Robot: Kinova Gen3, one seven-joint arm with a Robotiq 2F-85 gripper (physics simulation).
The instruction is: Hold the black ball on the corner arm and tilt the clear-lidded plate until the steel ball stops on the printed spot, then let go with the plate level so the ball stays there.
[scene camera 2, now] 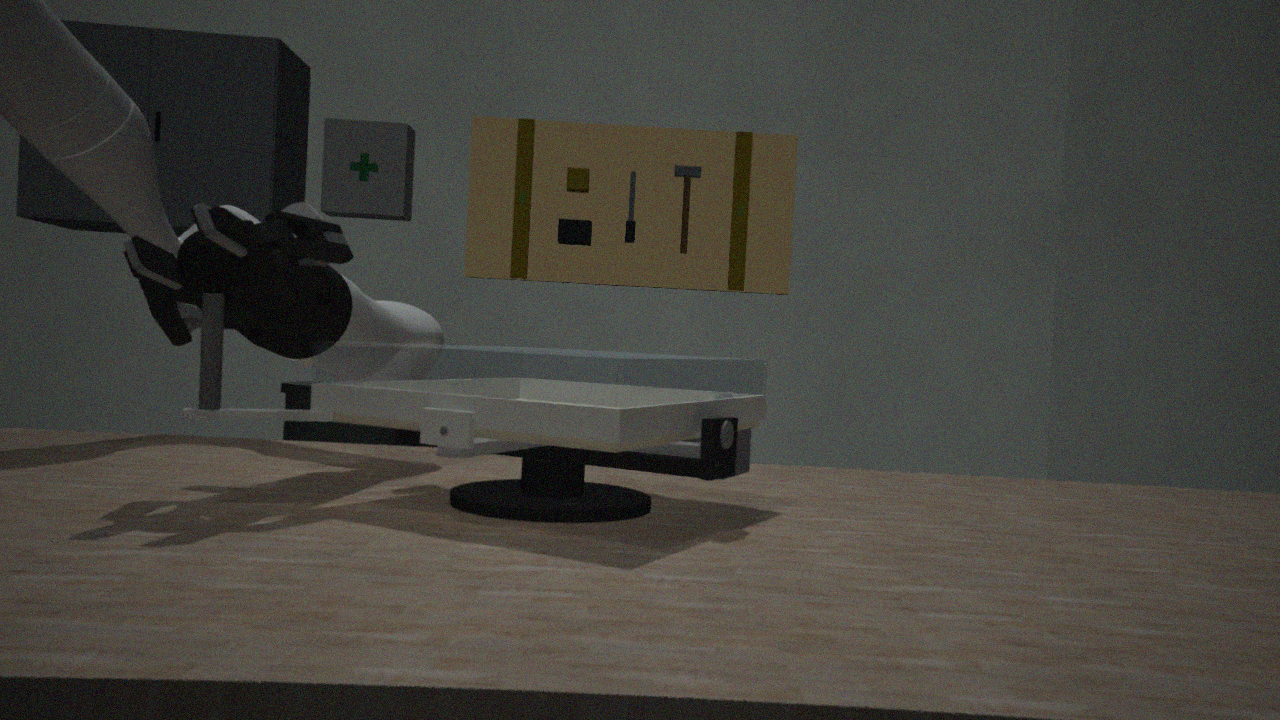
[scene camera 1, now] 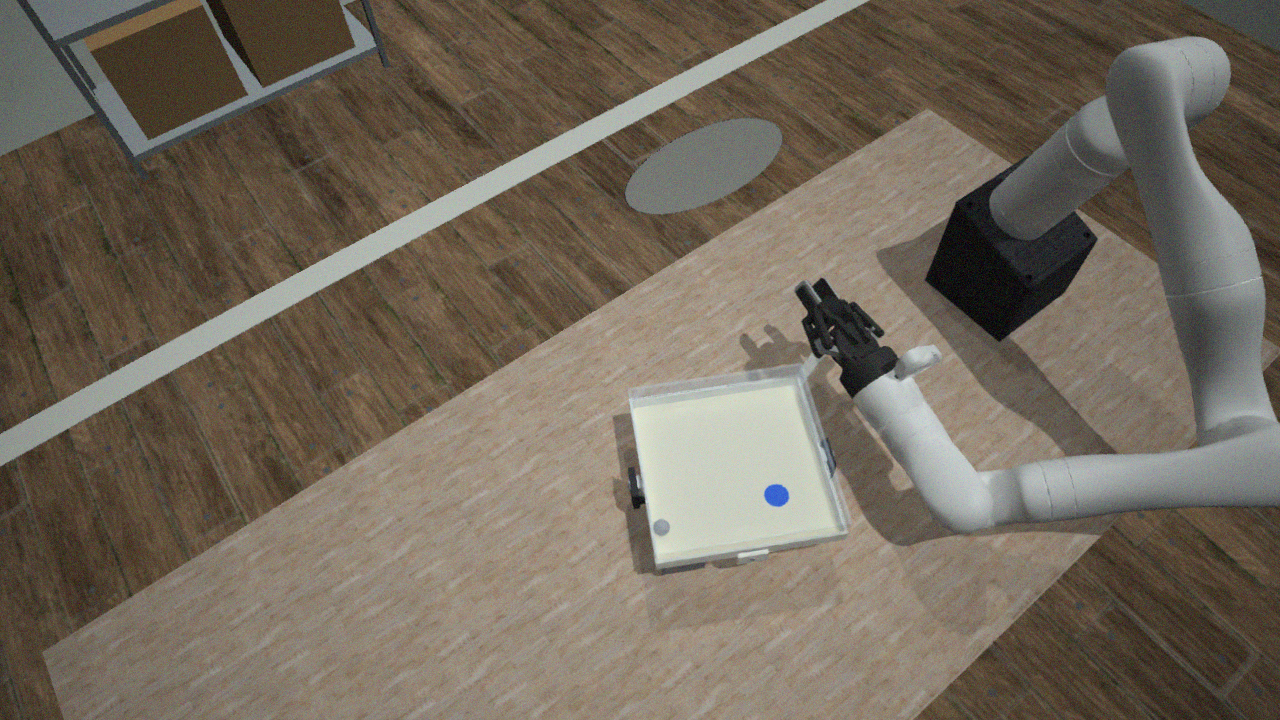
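Note:
The clear-lidded plate (scene camera 1: 716, 447) (scene camera 2: 537, 419) rests on a black pedestal (scene camera 2: 552, 498); its exact tilt is hard to tell. The steel ball (scene camera 1: 660, 527) is inside, near the lower left corner in scene camera 1, to the left of the blue printed spot (scene camera 1: 776, 495) and apart from it. The corner arm (scene camera 1: 811, 365) (scene camera 2: 259, 414) sticks out from one plate corner and carries an upright grey post (scene camera 2: 210, 358). My gripper (scene camera 1: 812, 293) (scene camera 2: 198, 284) is shut on the black ball at the post's top; the ball is hidden by the dark fingers.
Black hinge brackets (scene camera 1: 636, 487) (scene camera 2: 718, 447) stand at the plate's sides. The robot's black base block (scene camera 1: 1002, 259) is on the wooden table (scene camera 1: 402, 555) (scene camera 2: 895, 582). My white forearm passes beside the plate. A grey disc (scene camera 1: 704, 166) lies on the floor beyond the table edge.

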